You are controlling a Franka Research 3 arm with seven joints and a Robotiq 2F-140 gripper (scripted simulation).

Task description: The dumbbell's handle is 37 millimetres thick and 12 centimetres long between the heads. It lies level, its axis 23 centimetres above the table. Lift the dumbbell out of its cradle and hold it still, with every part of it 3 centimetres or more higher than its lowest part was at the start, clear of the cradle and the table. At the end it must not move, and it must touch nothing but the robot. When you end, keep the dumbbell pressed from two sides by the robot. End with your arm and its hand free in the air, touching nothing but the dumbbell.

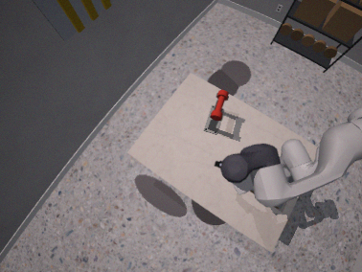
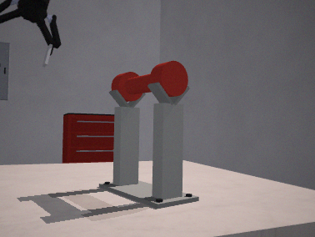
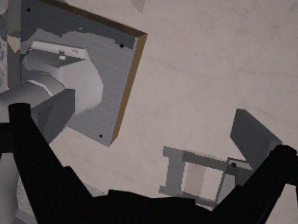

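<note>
Right now my hand is 330 mm to the left of the dumbbell, 260 mm short of it and 110 mm above it.
</note>
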